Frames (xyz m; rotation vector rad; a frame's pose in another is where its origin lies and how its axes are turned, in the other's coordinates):
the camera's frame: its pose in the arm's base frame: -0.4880 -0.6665 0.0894 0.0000 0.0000 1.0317
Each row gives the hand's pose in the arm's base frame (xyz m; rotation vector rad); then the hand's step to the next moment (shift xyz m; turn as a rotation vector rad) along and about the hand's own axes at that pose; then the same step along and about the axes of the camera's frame.
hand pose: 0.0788 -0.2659 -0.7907 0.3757 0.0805 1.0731
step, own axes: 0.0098 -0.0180 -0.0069 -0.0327 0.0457 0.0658
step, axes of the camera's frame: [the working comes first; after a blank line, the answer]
step, axes of the arm's base frame: 0.0182 0.0027 -0.0114 -0.0381 -0.0263 0.0731

0.0117 -0.0142 -0.0114 -0.0422 0.0192 0.0731
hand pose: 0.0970 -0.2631 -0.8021 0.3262 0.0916 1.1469
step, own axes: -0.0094 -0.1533 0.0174 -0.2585 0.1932 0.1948
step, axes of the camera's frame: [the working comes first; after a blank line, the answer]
step, axes of the arm's base frame: 0.1350 -0.0688 -0.0304 -0.2305 -0.2030 0.2185

0.0102 -0.1512 -0.0304 -0.2926 0.0936 0.2185
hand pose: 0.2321 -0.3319 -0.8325 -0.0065 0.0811 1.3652
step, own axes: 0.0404 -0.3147 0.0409 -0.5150 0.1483 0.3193
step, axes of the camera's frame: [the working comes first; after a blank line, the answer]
step, axes of the arm's base frame: 0.3181 -0.0228 0.0249 -0.2316 -0.4565 0.3566

0.1438 -0.2847 0.0249 -0.5106 -0.0356 0.3566
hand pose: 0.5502 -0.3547 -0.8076 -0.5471 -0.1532 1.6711
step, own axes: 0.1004 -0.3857 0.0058 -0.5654 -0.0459 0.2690
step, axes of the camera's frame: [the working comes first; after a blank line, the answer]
step, axes of the arm's base frame: 0.3355 0.1687 0.1336 -0.0316 -0.4795 0.4040

0.3170 -0.2014 0.1336 -0.4277 -0.2190 0.4040
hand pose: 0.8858 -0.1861 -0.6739 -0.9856 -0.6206 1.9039
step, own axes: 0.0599 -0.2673 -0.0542 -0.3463 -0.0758 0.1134
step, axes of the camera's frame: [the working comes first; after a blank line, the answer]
step, axes of the arm's base frame: 0.1539 0.1848 0.1419 0.0458 -0.2686 0.2535

0.2376 -0.0372 0.1419 -0.2070 -0.1772 0.2535
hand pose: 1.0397 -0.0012 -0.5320 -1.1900 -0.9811 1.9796
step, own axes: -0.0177 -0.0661 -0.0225 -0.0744 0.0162 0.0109
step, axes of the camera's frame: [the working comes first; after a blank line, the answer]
step, axes of the arm's base frame: 0.0362 0.0271 0.0561 0.0178 -0.0712 0.0230

0.0418 -0.0171 0.0561 -0.0520 -0.0518 0.0230
